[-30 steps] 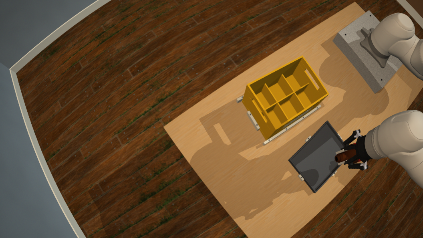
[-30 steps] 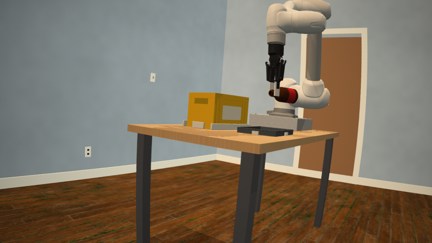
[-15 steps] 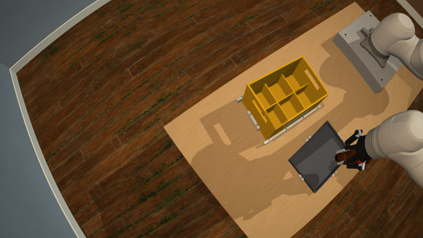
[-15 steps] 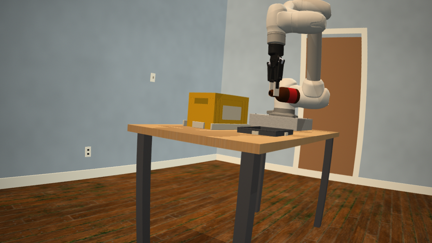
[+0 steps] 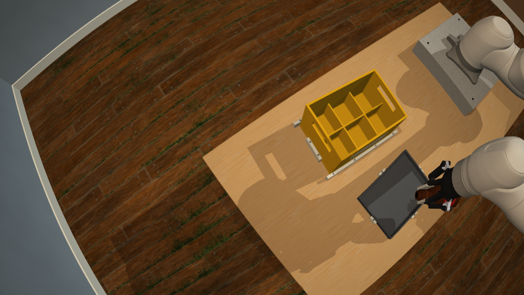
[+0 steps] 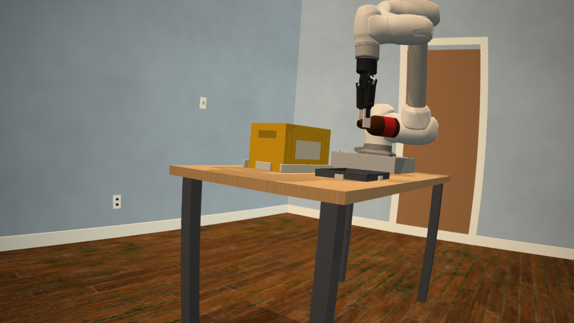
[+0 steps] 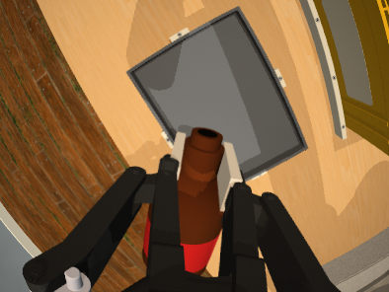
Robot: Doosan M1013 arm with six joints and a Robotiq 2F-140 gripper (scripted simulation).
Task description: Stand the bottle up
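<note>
Right now my hand is 40 mm past the bottle, 40 mm to the right of it and 20 mm above it. Round my hand: yellow crate 50 mm behind, 310 mm to the right, 130 mm below; then dark grey tray 20 mm behind, 30 mm to the right, 200 mm below.
</note>
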